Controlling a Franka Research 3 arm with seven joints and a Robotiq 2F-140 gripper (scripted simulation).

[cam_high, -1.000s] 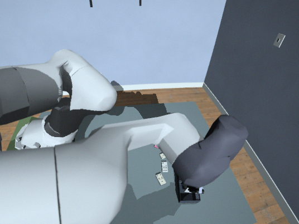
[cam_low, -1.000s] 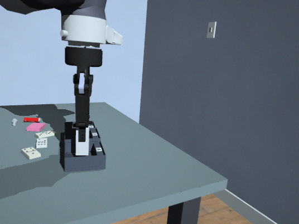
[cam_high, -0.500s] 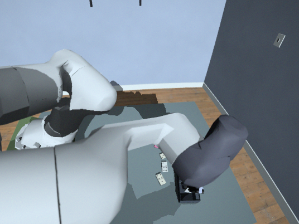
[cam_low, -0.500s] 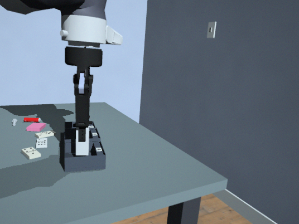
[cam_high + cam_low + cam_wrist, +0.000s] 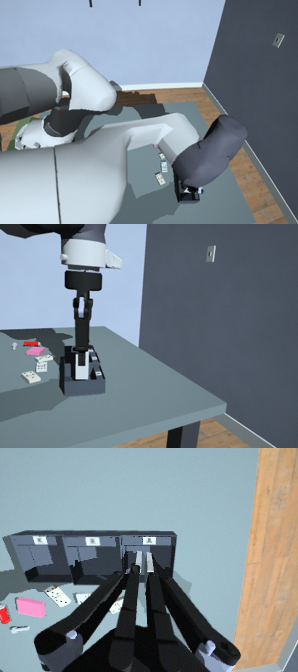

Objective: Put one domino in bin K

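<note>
Now: the flat pink piece 7 cm behind my hand, 26 cm to the left of it and 5 cm below it. Also, from my hand: white bolt (13 cm behind, 33 cm to the left, 4 cm below); small red thing (8 cm behind, 34 cm to the left, 4 cm below).
</note>
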